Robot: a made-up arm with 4 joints.
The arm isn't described. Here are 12 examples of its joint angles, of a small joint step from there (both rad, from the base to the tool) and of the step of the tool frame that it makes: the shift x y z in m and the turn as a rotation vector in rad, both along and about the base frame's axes.
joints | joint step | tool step
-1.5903 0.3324 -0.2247 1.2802 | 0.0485 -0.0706 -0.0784 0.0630 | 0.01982 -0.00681 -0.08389 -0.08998 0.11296 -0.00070
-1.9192 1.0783 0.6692 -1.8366 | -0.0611 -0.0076 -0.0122 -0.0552 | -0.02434 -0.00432 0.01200 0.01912 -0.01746 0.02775
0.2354 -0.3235 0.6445 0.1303 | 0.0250 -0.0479 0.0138 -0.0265 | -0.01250 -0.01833 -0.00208 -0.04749 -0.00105 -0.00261
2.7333 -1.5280 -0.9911 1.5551 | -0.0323 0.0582 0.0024 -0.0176 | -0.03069 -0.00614 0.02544 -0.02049 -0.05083 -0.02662
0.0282 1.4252 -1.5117 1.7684 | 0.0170 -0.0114 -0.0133 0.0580 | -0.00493 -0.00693 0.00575 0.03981 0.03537 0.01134
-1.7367 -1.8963 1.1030 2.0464 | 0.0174 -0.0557 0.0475 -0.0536 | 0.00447 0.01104 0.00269 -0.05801 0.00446 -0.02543
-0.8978 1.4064 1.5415 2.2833 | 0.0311 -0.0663 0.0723 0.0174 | -0.00732 -0.01319 -0.01242 -0.01035 0.03102 -0.10448
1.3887 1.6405 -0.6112 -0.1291 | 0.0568 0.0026 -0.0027 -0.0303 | 0.00250 -0.00156 0.01428 -0.02410 0.07320 0.02671
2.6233 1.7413 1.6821 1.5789 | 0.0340 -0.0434 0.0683 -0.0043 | 0.02028 -0.01223 0.01015 -0.01042 0.02645 0.08192
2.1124 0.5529 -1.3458 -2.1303 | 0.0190 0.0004 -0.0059 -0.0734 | 0.01498 0.00252 0.00392 0.03213 0.04091 0.06150
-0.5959 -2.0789 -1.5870 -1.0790 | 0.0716 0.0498 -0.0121 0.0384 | -0.03469 -0.00546 0.00704 0.05605 0.04152 0.04641
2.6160 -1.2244 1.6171 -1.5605 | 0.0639 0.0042 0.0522 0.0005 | 0.01114 0.02337 0.03906 0.00592 0.06631 -0.03840
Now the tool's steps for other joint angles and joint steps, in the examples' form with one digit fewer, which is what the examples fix.
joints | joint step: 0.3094 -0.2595 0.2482 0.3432 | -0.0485 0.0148 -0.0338 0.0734
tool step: 0.0211 0.0140 -0.0044 0.0453 0.0149 0.0392
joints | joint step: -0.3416 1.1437 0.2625 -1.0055 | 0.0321 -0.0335 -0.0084 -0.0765
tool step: -0.0086 -0.0003 -0.0315 -0.0336 0.1050 -0.0311
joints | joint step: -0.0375 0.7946 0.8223 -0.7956 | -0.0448 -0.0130 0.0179 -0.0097
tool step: 0.0199 -0.0040 0.0229 0.0049 -0.0506 -0.0245
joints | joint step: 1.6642 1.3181 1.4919 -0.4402 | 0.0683 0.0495 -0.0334 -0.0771
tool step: -0.0327 -0.0082 0.0073 -0.0191 0.0947 -0.1153
